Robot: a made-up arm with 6 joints.
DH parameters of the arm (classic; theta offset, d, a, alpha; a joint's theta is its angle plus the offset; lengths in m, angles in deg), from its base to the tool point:
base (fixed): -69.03 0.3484 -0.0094 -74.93
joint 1: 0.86 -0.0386 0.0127 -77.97
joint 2: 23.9 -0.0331 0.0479 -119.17
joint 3: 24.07 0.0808 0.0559 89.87
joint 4: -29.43 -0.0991 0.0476 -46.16
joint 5: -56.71 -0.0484 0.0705 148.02
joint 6: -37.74 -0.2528 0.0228 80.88
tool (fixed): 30.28 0.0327 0 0
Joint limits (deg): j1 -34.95..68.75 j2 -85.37..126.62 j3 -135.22..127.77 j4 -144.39..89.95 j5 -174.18..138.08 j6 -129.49..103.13
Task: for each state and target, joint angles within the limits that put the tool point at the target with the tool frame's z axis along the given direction. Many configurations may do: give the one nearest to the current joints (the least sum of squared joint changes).
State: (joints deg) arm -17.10 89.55 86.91 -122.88 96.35 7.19
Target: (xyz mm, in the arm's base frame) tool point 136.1 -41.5 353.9 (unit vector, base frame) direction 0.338 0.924 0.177
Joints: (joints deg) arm -19.61 56.64 127.77 -124.60 82.89 -0.45
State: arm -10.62 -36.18 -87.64 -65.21 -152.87 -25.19
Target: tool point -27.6 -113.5 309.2 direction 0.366 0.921 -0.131
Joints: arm -26.63 -71.93 -57.26 -74.41 -105.99 -38.76
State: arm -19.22 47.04 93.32 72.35 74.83 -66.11
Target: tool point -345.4 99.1 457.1 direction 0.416 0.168 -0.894
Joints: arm -11.12 12.30 71.26 54.13 41.54 -51.73
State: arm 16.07 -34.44 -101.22 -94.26 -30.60 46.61
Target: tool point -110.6 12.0 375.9 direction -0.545 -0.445 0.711
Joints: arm 34.80 -36.52 -101.74 -104.13 -72.09 75.28
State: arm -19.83 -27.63 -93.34 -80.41 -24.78 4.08
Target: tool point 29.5 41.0 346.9 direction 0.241 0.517 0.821
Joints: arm -34.95 -18.46 -76.71 -100.65 -41.33 22.40
